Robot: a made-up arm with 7 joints.
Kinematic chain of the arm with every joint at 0, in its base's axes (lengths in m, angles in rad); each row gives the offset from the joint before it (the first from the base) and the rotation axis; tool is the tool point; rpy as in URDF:
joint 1: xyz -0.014 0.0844 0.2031 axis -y
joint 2: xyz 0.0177 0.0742 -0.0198 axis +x
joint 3: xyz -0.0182 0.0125 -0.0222 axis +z
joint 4: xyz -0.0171 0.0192 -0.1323 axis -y
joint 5: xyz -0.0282 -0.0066 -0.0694 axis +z
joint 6: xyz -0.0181 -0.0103 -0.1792 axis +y
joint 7: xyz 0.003 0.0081 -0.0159 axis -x
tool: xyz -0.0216 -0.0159 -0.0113 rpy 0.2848 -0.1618 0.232
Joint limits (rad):
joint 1: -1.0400..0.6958
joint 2: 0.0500..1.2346
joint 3: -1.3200..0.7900
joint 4: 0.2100..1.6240
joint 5: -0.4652..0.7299
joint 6: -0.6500..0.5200
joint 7: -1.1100..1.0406
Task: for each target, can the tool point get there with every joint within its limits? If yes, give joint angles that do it. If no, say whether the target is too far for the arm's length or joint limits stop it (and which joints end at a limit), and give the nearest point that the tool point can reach.
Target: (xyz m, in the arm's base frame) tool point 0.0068 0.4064 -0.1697
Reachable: yes | joints 0.0305 0.6006 0.5124 0.3161 0.1139 0.1265 0.1800
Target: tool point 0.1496 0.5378 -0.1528
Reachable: no: too far | nearest point 0.1254 0.4788 -0.1002 | short by 0.083 m
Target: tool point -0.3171 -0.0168 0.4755
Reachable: no: joint limits stop it (at a limit: joint 1, joint 2, joint 3, joint 4, joint 5, joint 6) | nearest point -0.1864 -0.0564 0.0693 | short by 0.429 m
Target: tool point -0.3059 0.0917 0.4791
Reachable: no: joint limits stop it (at a limit: joint 1, joint 3, joint 4, joint 5, joint 6) | nearest point -0.2169 -0.0101 0.0501 | short by 0.450 m
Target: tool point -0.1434 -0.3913 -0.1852
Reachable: no: too far | nearest point -0.1036 -0.0695 -0.0657 | short by 0.346 m
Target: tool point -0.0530 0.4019 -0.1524
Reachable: yes | joints -0.3018 0.7077 -0.4927 0.6247 -0.0872 0.1726 0.4363
